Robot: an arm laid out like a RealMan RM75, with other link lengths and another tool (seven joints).
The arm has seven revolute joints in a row. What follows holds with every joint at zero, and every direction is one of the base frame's. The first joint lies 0.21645 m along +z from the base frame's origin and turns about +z. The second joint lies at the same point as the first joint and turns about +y. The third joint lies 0.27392 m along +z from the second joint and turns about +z. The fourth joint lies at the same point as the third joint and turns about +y. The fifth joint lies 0.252 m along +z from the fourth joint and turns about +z. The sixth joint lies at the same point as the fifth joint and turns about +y. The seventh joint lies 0.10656 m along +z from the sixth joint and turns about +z. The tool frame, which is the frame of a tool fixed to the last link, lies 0.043 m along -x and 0.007 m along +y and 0.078 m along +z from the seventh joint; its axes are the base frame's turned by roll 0, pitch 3.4 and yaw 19.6 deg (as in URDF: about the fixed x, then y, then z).
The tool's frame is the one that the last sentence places.
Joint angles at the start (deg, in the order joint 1, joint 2, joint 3, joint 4, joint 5, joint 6, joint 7): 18.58 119.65 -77.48 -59.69 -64.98 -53.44 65.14
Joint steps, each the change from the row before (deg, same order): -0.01 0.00 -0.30 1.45 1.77 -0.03 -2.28; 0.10 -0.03 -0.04 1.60 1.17 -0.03 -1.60; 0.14 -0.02 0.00 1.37 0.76 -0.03 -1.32; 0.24 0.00 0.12 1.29 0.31 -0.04 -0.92; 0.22 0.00 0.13 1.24 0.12 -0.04 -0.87; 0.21 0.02 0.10 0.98 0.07 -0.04 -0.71; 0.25 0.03 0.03 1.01 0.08 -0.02 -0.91; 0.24 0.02 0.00 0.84 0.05 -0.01 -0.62
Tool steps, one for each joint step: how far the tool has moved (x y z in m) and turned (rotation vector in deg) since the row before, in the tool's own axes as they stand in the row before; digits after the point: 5 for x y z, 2 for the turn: 0.00519 -0.00162 -0.00128 0.44 -0.41 -0.15; 0.00609 -0.00310 -0.00139 0.60 0.01 0.20; 0.00550 -0.00244 -0.00087 0.48 0.17 0.05; 0.00530 -0.00225 -0.00025 0.39 0.38 0.08; 0.00560 -0.00203 -0.00025 0.37 0.50 -0.01; 0.00436 -0.00125 0.00011 0.24 0.40 -0.05; 0.00461 -0.00067 0.00054 0.19 0.44 -0.24; 0.00373 -0.00041 0.00069 0.10 0.39 -0.10
